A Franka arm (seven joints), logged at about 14 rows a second.
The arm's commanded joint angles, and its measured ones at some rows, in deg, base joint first. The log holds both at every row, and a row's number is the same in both.
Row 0, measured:
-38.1 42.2 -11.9 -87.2 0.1 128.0 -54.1
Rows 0 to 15, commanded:
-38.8 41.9 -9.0 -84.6 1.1 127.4 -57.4
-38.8 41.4 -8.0 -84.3 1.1 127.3 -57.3
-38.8 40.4 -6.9 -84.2 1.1 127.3 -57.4
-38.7 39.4 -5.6 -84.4 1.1 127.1 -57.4
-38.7 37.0 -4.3 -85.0 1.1 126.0 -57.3
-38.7 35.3 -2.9 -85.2 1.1 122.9 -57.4
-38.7 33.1 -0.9 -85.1 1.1 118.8 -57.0
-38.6 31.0 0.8 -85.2 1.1 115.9 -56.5
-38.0 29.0 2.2 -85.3 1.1 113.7 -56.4
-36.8 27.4 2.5 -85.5 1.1 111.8 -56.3
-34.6 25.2 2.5 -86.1 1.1 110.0 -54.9
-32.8 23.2 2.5 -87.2 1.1 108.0 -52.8
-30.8 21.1 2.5 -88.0 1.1 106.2 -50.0
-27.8 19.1 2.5 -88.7 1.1 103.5 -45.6
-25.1 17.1 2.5 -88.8 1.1 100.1 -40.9
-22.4 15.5 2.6 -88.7 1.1 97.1 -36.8
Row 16, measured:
-26.8 20.4 3.2 -85.6 0.6 100.8 -43.4
